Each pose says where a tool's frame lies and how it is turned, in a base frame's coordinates. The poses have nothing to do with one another.
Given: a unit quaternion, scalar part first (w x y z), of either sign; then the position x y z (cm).
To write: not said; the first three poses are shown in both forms.
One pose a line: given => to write
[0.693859 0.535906 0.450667 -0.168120 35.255 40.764 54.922] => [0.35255 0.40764 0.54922 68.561 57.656 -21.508]
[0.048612 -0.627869 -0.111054 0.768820 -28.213 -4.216 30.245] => [-0.28213 -0.04216 0.30245 -109.647 -19.394 134.262]
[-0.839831 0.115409 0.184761 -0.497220 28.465 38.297 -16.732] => [0.28465 0.38297 -0.16732 -13.980 -22.380 60.229]
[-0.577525 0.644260 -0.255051 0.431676 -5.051 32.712 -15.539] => [-0.05051 0.32712 -0.15539 -86.372 34.193 -57.872]
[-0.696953 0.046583 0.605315 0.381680 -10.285 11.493 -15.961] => [-0.10285 0.11493 -0.15961 -5.952 -77.348 -48.771]
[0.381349 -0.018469 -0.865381 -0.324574 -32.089 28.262 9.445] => [-0.32089 0.28262 0.09445 -2.700 -126.531 -47.457]
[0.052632 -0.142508 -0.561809 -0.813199 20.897 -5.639 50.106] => [0.20897 -0.05639 0.50106 -24.826 -97.871 -141.665]
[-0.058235 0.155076 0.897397 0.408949 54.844 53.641 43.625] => [0.54844 0.53641 0.43625 -26.924 -155.804 -71.001]
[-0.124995 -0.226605 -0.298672 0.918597 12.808 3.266 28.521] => [0.12808 0.03266 0.28521 37.831 49.863 -153.358]
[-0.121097 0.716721 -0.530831 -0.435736 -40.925 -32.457 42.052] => [-0.40925 -0.32457 0.42052 -119.922 88.819 72.908]
